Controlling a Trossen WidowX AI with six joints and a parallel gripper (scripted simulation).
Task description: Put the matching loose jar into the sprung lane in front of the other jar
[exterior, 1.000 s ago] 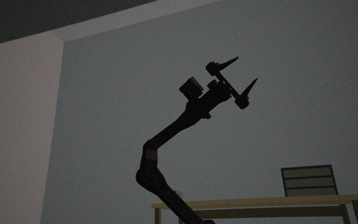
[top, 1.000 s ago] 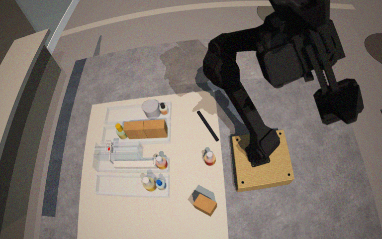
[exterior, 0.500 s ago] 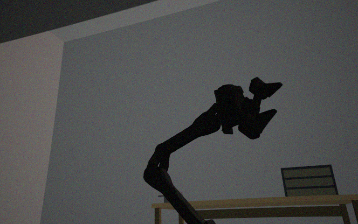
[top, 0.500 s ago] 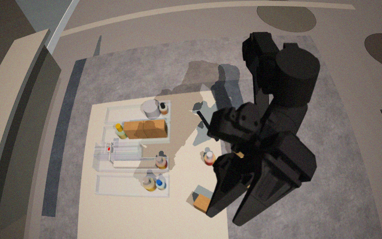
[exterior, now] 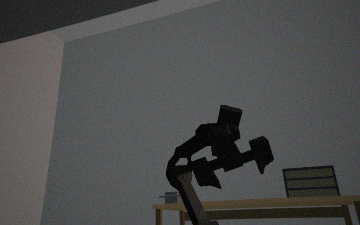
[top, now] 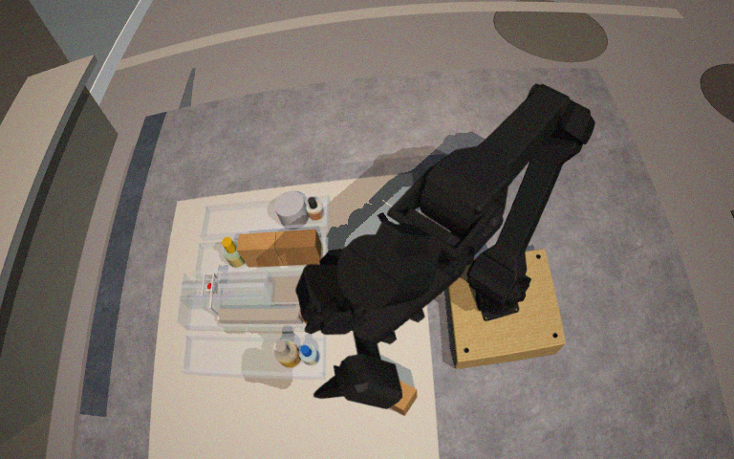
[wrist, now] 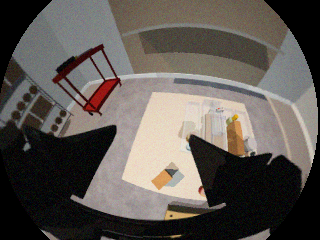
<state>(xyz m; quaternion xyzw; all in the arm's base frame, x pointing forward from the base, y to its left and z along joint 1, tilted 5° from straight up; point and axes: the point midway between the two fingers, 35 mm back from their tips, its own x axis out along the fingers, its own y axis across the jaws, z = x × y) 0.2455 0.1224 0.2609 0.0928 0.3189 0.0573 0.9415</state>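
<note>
Now: the black rod 290 mm to the right of my gripper tip, 280 mm below it and 150 mm behind it. From my gripper tip the other things lie so: clear lane: 270 mm below, 220 mm to the right, 170 mm ahead.
</note>
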